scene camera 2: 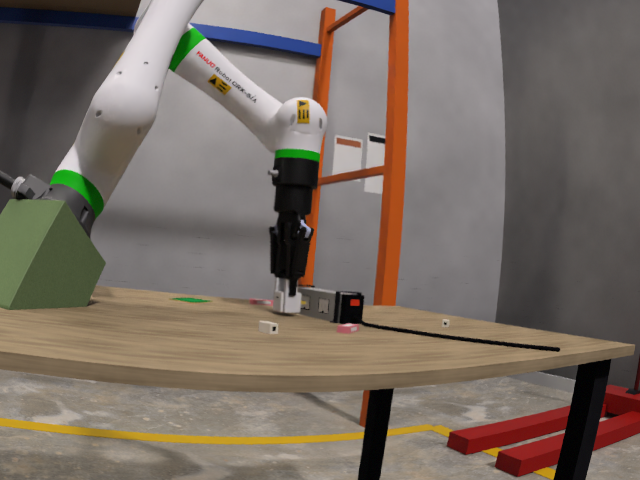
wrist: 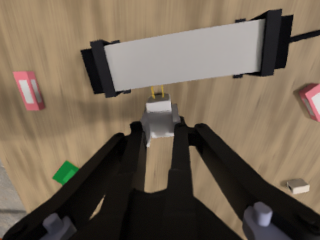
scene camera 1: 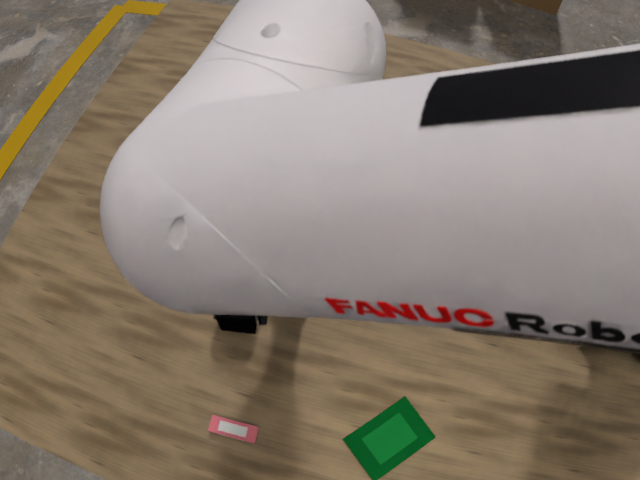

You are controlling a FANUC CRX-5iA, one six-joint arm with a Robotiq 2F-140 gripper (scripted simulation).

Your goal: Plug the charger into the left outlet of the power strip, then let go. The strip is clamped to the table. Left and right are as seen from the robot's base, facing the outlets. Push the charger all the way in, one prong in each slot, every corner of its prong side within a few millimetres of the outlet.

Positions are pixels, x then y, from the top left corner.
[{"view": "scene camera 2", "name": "my gripper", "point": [284,310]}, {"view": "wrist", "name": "my gripper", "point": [162,114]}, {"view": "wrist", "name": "white charger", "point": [159,109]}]
